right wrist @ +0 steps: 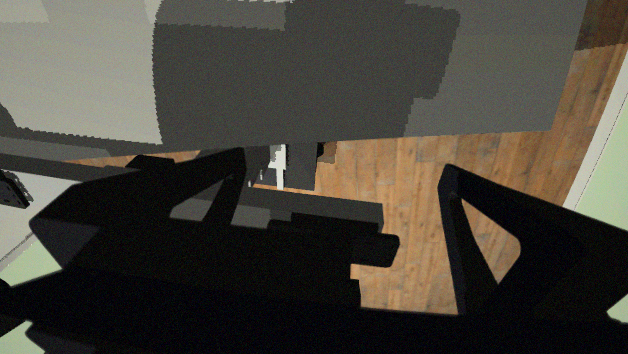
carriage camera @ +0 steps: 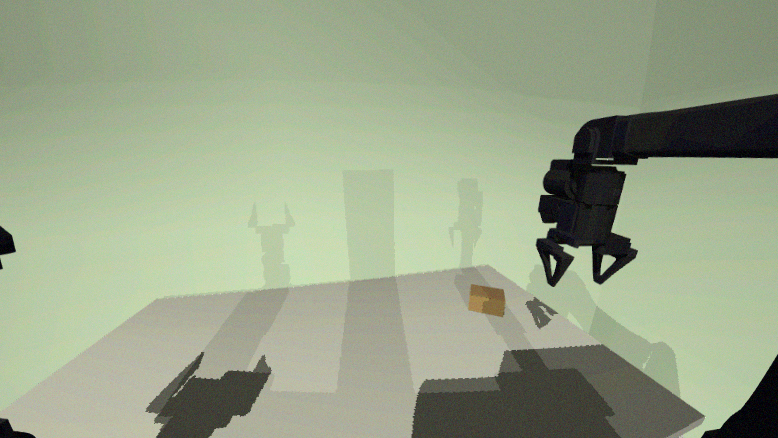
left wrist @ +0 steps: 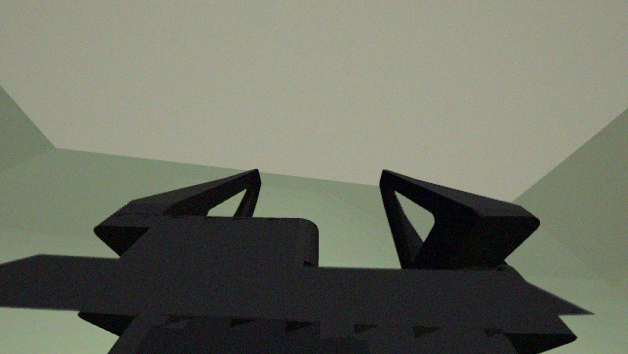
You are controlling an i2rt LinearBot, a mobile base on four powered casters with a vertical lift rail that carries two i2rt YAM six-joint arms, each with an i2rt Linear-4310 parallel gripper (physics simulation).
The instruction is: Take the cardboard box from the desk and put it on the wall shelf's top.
Labels:
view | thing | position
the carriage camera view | my right gripper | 574,284
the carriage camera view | brown cardboard box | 488,300
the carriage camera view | grey desk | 404,349

